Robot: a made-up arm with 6 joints. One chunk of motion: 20 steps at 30 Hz.
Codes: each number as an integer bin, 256 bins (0 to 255) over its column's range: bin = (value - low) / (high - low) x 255, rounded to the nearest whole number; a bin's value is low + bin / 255 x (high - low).
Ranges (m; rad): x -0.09..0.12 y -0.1..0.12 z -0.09..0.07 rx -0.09..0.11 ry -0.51..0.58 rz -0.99..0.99
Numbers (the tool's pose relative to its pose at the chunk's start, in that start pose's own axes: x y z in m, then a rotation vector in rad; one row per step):
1: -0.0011 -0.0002 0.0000 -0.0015 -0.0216 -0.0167
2: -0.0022 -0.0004 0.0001 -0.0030 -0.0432 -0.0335
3: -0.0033 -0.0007 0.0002 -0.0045 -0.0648 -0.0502
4: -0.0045 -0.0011 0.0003 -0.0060 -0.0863 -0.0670
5: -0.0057 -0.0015 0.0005 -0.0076 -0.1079 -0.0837
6: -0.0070 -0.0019 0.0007 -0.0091 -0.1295 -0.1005
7: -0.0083 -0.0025 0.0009 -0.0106 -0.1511 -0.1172
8: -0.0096 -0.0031 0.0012 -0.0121 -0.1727 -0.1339
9: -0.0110 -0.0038 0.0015 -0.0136 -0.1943 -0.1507
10: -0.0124 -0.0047 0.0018 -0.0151 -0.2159 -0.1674
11: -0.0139 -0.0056 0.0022 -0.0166 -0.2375 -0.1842
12: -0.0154 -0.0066 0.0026 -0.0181 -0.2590 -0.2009
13: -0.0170 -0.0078 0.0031 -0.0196 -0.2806 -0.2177
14: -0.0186 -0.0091 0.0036 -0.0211 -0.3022 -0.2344
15: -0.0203 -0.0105 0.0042 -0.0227 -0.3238 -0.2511
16: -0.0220 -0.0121 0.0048 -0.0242 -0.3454 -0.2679
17: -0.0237 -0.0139 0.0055 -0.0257 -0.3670 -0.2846
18: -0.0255 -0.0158 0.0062 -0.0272 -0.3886 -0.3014
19: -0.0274 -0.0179 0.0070 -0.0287 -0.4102 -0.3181
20: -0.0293 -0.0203 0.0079 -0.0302 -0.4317 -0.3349
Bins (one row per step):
1: 108 116 143 113 114 125
2: 107 115 144 111 109 123
3: 105 115 144 109 104 121
4: 104 115 144 107 99 119
5: 102 114 144 105 94 117
6: 101 114 145 103 89 115
7: 99 113 145 101 84 112
8: 98 112 145 99 79 110
9: 96 112 146 97 74 108
10: 94 110 146 95 69 106
11: 92 109 147 94 64 104
12: 91 108 148 92 59 102
13: 89 107 148 90 54 99
14: 87 105 149 88 49 97
15: 85 104 150 86 44 95
16: 83 102 151 84 39 93
17: 81 100 152 82 33 91
18: 78 98 153 80 28 89
19: 76 95 155 78 23 87
20: 74 92 156 76 18 84

